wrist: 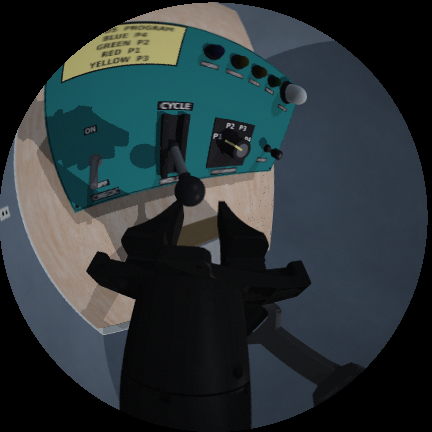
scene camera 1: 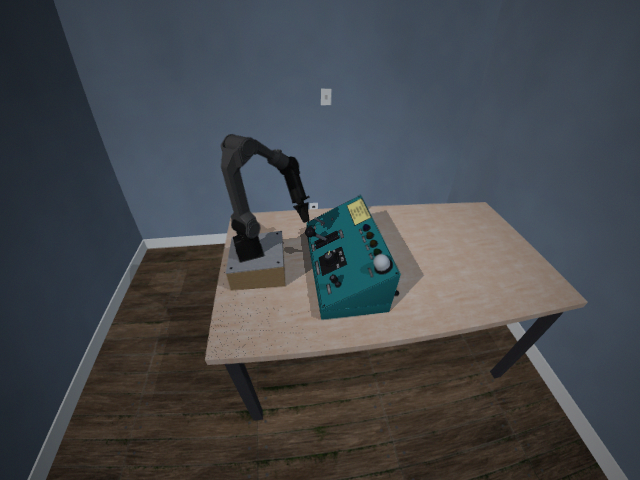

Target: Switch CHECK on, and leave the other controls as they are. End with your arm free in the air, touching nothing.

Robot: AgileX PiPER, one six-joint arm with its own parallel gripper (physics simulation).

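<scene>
The teal control panel (scene camera 1: 356, 305) (wrist: 135, 87) stands on the table. In the wrist view the CHECK toggle switch (wrist: 94, 172) is at the panel's lower left, its lever pointing down to the OFF side, away from the ON label (wrist: 90, 130). The CYCLE lever's black ball (scene camera 1: 310, 231) (wrist: 190, 191) is at the lower end of its slot, towards HOLD. My gripper (scene camera 1: 308, 220) (wrist: 200, 208) is partly open, with nothing between its fingers. Its tips are near the ball, the left one closest; whether it touches cannot be told.
The selector knob (scene camera 1: 329, 255) (wrist: 240, 150) points at P1. A small black control (scene camera 1: 335, 280) (wrist: 276, 153) is beside it. A white dome (scene camera 1: 381, 262) (wrist: 296, 94) and dark lamps line the far edge. My arm's base box (scene camera 1: 255, 279) stands left of the panel.
</scene>
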